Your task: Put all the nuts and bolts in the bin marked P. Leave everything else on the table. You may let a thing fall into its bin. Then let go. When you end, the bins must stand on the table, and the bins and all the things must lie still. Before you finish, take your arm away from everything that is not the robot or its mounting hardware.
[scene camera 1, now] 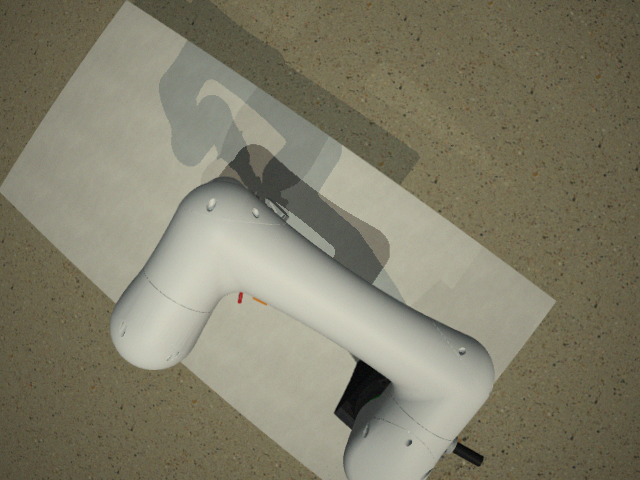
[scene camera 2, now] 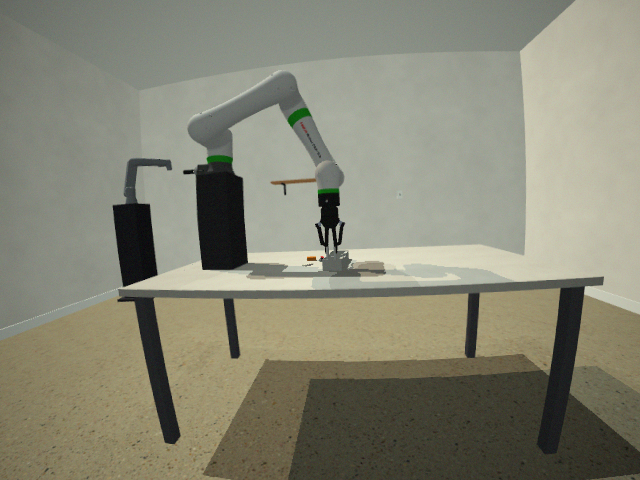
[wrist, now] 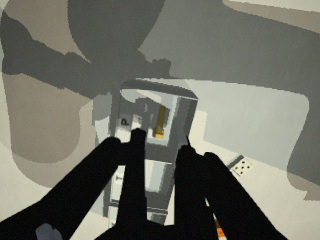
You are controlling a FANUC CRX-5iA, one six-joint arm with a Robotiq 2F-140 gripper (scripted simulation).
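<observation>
The gripper and a bin show in the pictures. The gripper shows in the wrist view as well.
</observation>
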